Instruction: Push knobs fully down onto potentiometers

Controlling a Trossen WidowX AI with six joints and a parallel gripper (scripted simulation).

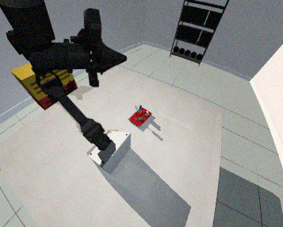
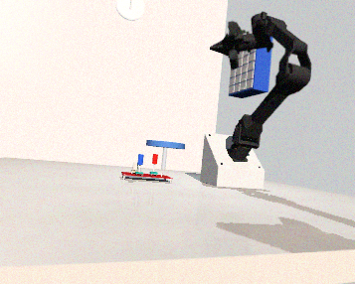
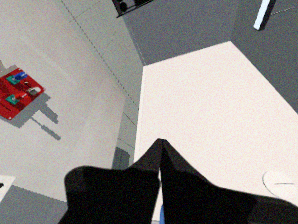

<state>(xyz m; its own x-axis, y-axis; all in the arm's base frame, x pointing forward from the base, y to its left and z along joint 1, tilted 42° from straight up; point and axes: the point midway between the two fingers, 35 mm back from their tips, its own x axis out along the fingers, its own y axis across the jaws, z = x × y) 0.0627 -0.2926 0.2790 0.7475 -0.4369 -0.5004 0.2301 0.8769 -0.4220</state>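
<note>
My gripper tip is 43 cm above the red knob and 17 cm short of it. From my gripper tip the other things lie so: blue knob 43 cm below, 23 cm ahead, 3 cm to the left.
</note>
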